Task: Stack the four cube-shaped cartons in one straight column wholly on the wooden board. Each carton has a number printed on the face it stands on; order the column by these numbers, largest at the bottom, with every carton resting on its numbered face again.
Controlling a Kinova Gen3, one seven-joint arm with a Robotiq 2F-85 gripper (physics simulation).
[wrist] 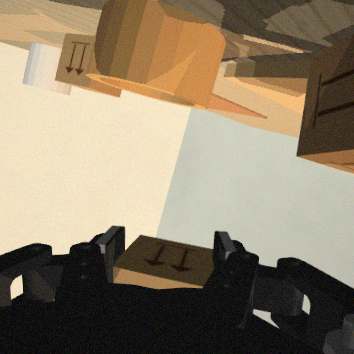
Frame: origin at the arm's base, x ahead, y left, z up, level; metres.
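Seen in the pictures: gripper, fingertip midpoint: (168,244).
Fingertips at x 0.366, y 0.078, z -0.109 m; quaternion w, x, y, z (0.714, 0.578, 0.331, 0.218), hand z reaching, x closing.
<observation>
A point is followed by its place in that frame.
My gripper (168,244) {z -0.109, x 0.366, y 0.078 m} is shut on a brown carton (167,259) {z -0.106, x 0.358, y 0.087 m} at the bottom of the wrist view. Two arrows show on the carton's dark face, and a strip of a lighter face shows below it. Its numbered face cannot be made out. Another carton (76,61) {z -0.210, x 0.365, y -0.102 m} with two arrows is at the upper left, partly hidden behind a large orange-brown round object. A dark brown box-like thing (327,102) {z -0.202, x 0.376, y 0.132 m} with dark lines is cut off at the right edge; I cannot tell whether it is a carton. I cannot pick out the wooden board for certain.
The large round orange-brown object (160,52) {z -0.211, x 0.350, y 0.048 m} fills the upper middle. A white cylinder (46,68) {z -0.205, x 0.379, y -0.242 m} is at the upper left beside the carton. A flat orange piece (234,106) {z -0.234, x 0.662, y -0.118 m} shows right of the round object. Wood-grained surfaces run along the top, and the view is strongly tilted.
</observation>
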